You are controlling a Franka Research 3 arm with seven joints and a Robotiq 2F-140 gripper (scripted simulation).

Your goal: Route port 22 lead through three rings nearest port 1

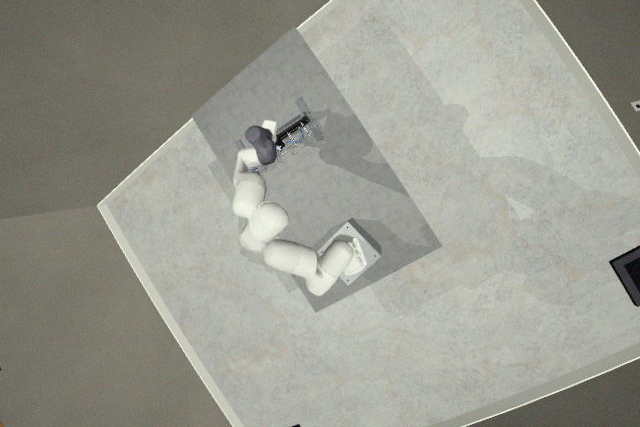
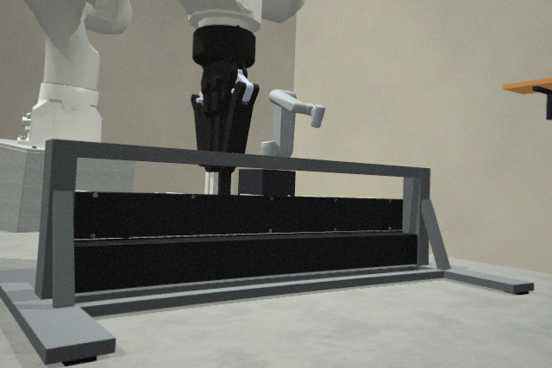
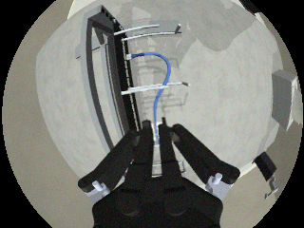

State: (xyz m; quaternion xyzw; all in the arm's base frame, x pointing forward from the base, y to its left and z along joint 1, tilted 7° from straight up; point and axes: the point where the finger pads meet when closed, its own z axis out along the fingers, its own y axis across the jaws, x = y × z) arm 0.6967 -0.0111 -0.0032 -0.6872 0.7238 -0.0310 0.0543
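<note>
Now: the rack 60 mm ahead of my hand, 40 mm to the left of it and 20 mm below it.
</note>
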